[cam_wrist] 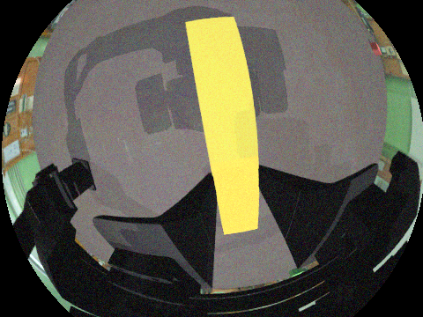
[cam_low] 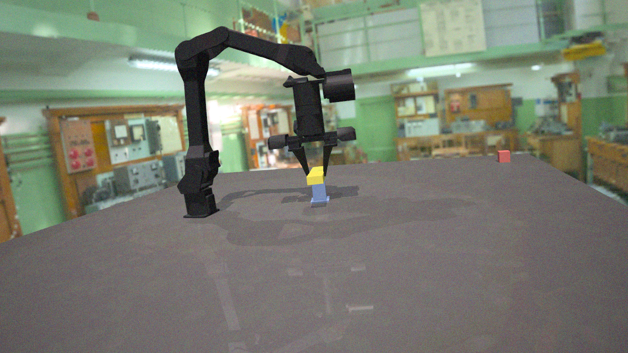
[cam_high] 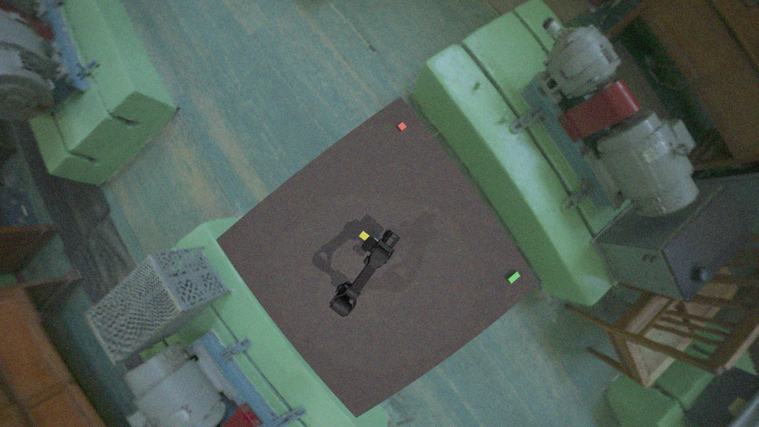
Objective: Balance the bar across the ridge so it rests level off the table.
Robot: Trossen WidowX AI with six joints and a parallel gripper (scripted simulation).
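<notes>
Right now the bar is 30 mm to the left of my gripper tip and 10 mm behind it. The rest, counted from my gripper tip: red cube (470 mm ahead, 430 mm to the left, 40 mm below); then green block (570 mm to the right, 470 mm ahead, 40 mm below).
</notes>
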